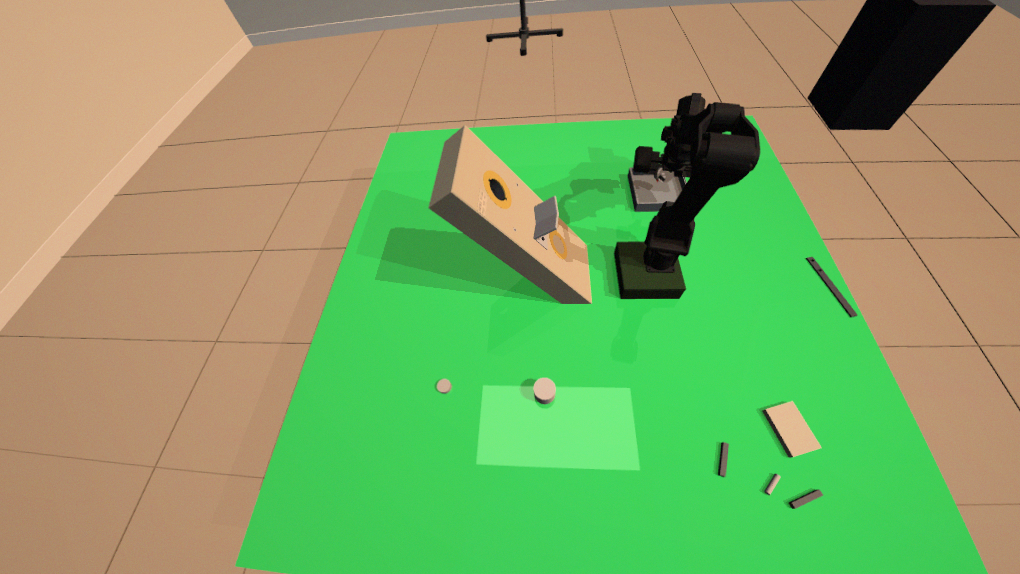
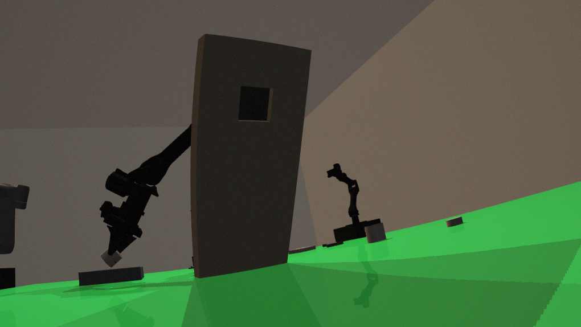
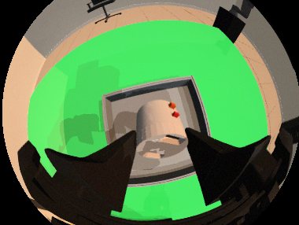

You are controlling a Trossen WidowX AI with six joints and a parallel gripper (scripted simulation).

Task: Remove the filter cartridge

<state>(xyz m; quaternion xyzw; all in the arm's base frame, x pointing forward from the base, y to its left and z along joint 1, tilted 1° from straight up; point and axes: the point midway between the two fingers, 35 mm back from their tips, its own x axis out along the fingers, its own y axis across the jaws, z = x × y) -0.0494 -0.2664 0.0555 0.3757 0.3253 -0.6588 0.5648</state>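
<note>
My gripper tip is now right at the round filter cartridge. The rest, counted from my gripper tip: grey tray 6 cm below; then grey flap 33 cm ahead, 29 cm to the left, 12 cm above.
</note>
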